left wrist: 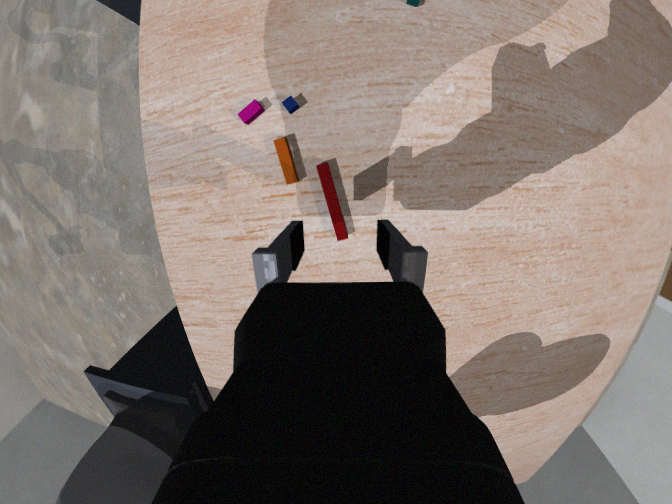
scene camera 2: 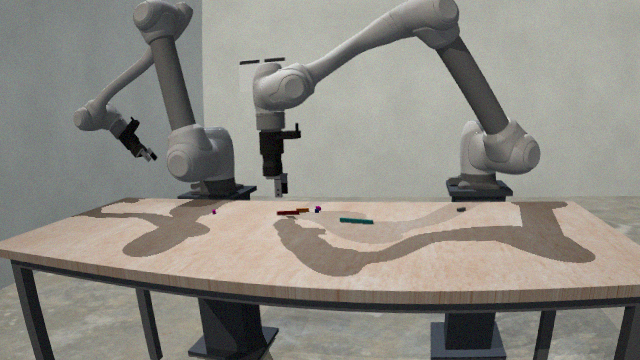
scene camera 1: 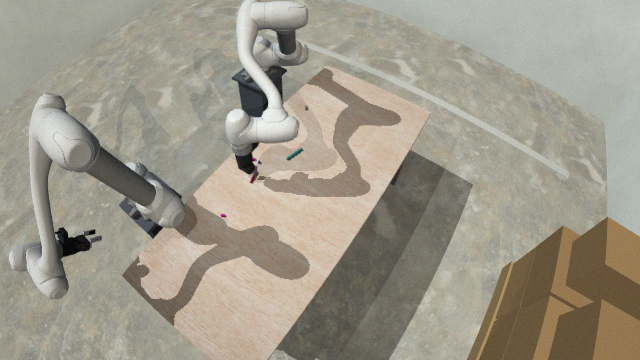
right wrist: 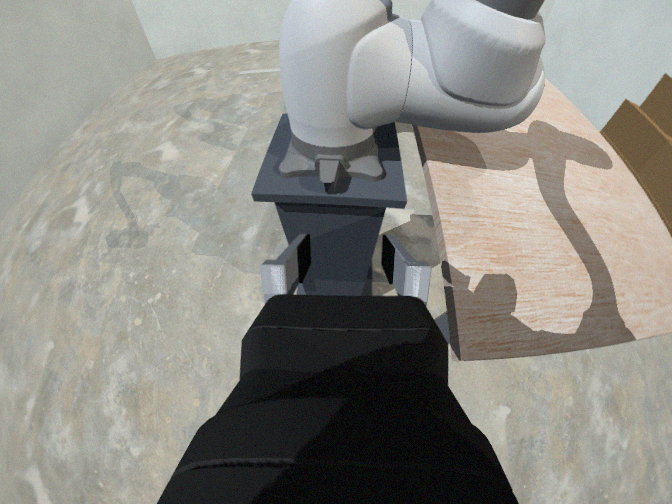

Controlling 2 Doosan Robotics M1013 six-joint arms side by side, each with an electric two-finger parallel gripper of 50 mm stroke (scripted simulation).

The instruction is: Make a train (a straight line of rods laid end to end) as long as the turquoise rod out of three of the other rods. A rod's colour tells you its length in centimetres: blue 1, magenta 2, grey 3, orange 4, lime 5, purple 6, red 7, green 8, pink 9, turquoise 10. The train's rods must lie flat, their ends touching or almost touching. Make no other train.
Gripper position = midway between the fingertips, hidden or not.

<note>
In view: the left gripper (scene camera 2: 281, 195), the right gripper (right wrist: 346, 249), a red rod (left wrist: 325, 176) and an arm pedestal (left wrist: 164, 354).
The left gripper shows as well in the left wrist view (left wrist: 340, 235).
</note>
